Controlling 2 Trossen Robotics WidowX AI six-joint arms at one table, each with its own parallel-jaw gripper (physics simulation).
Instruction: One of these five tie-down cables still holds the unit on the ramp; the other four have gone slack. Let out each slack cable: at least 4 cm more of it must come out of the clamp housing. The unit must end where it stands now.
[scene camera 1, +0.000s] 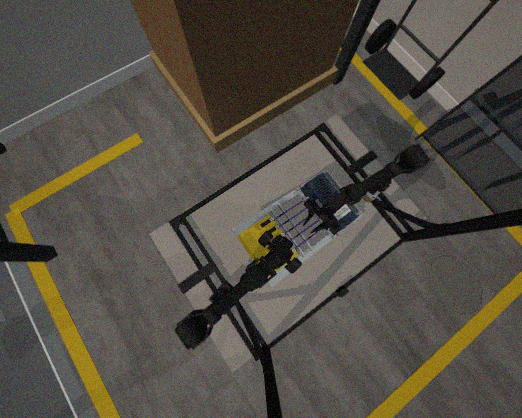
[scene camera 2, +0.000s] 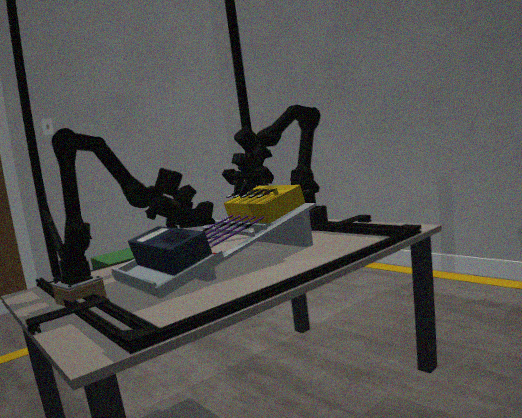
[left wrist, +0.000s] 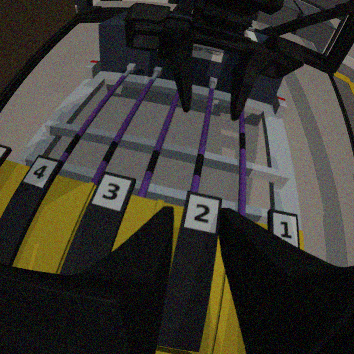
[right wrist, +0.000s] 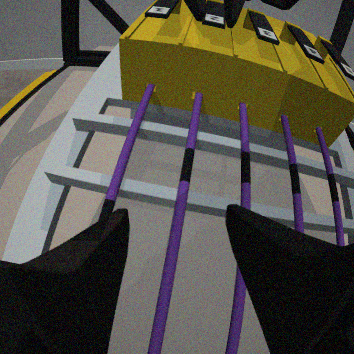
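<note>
The yellow clamp housing (scene camera 1: 250, 242) (scene camera 2: 286, 202) (left wrist: 50, 225) (right wrist: 200, 65) sits high on the grey ramp (scene camera 2: 290, 230) (right wrist: 37, 220); the dark blue unit (scene camera 2: 172, 250) (left wrist: 111, 45) sits low on it. Five purple cables join them. Cable 1 (left wrist: 243, 170) (right wrist: 125, 155) has its black mark farther from the housing than the others. My left gripper (scene camera 2: 242, 191) (left wrist: 195, 216) (right wrist: 216, 21) is shut on lever 2 (left wrist: 192, 270). My right gripper (scene camera 2: 214, 221) (left wrist: 210, 115) (right wrist: 177, 216) is open, with cable 2 (right wrist: 175, 235) passing between its fingers. Which cable is taut I cannot tell.
Levers 3 (left wrist: 107, 200) and 4 (left wrist: 37, 175) stand beside lever 2, and lever 1 (left wrist: 285, 229) is on its other side. A green block (scene camera 2: 112, 258) lies behind the unit. A black frame (scene camera 2: 280, 282) runs along the table edges. A brown cabinet (scene camera 1: 265, 65) stands beyond the table.
</note>
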